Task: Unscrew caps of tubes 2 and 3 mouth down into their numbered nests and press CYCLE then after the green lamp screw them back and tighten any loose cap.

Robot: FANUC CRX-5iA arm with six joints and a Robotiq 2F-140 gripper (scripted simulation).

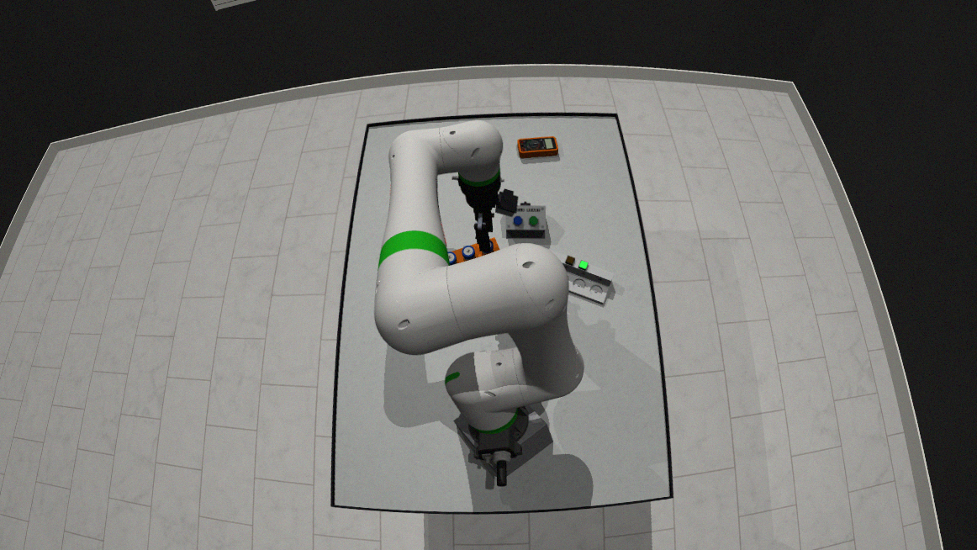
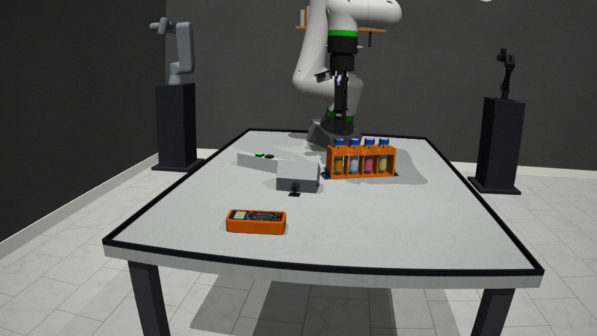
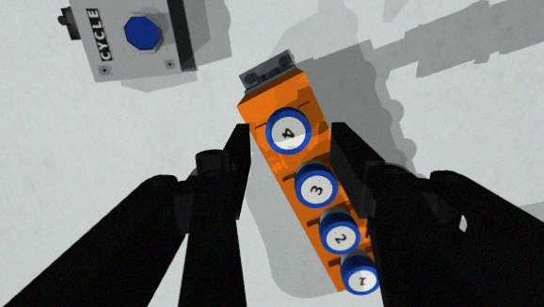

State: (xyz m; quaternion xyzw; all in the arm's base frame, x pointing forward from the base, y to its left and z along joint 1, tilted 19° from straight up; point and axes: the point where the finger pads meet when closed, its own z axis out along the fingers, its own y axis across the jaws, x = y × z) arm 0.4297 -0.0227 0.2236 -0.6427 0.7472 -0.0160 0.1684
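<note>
The green key is 11 cm ahead of my hand, 13 cm to the right of it and 11 cm below it. The rest, counted from my hand: cap 3 (2 cm behind, 5 cm to the left, 6 cm below); then cap 4 (6 cm below); then cap 2 (3 cm behind, 10 cm to the left, 6 cm below).
</note>
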